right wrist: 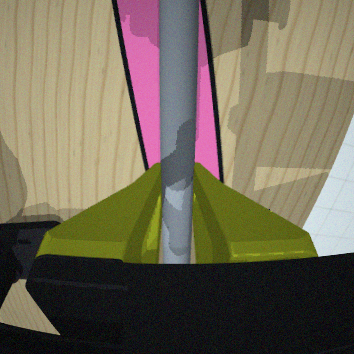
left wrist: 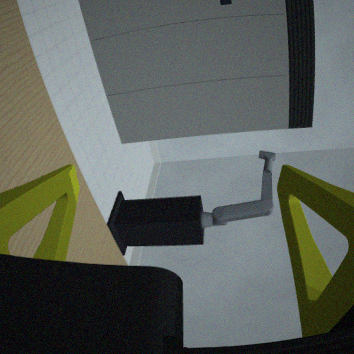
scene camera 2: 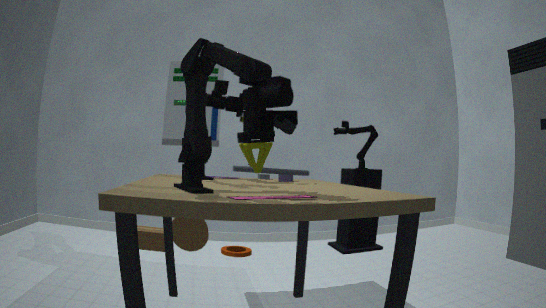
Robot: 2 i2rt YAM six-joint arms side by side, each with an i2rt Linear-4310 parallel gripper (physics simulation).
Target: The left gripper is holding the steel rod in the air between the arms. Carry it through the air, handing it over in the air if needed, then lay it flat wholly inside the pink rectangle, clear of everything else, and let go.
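Places are measured from the left arm's base along level axes (x ahead, y left, z up), in centimetres.
Pixels of known places: left gripper, fingertip midpoint: (left wrist: 177,175); right gripper, fingertip midpoint: (right wrist: 177,174) (scene camera 2: 256,172); right arm's base, origin of the base link: (scene camera 2: 191,189).
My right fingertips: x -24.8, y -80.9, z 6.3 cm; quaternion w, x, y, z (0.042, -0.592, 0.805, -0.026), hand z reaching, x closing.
For each thing: its top centre in the pictures, then the offset to it from my right fingertips. "spot": a spot on its surface instead. Level surfaces: height alone.
- steel rod, middle of its top: (right wrist: 176,95) (scene camera 2: 272,166) dx +3.8, dy -1.2, dz +1.6 cm
- pink rectangle, surface spot: (right wrist: 146,105) spot: dx +1.8, dy +1.7, dz -6.2 cm
- wooden table, its level: dz -6.3 cm
- purple block, middle of its top: (scene camera 2: 286,173) dx +62.5, dy +60.4, dz -2.3 cm
- grey block, middle of its top: (scene camera 2: 263,174) dx +65.4, dy +81.9, dz -3.8 cm
- purple strip, surface spot: (scene camera 2: 223,177) spot: dx +44.6, dy +89.5, dz -6.2 cm
The steel rod (scene camera 2: 296,172) (right wrist: 178,75) is nearly level in the scene view, held a little above the table. My right gripper (scene camera 2: 258,171) (right wrist: 177,174) points down and is shut on the rod. In the right wrist view the rod runs up the picture over the pink rectangle (scene camera 2: 272,197) (right wrist: 146,105), between its dark long borders; the rectangle's far end is out of view there. My left gripper (left wrist: 177,175) is open and empty; in the scene view it is mostly hidden behind the right arm.
On the wooden table (scene camera 2: 150,187) a purple block (scene camera 2: 285,178) and a grey block (scene camera 2: 264,176) stand behind the rod in the scene view. A purple strip (scene camera 2: 223,177) lies near the right arm's base (scene camera 2: 193,188). A dark object (right wrist: 30,245) shows at the right wrist view's left edge.
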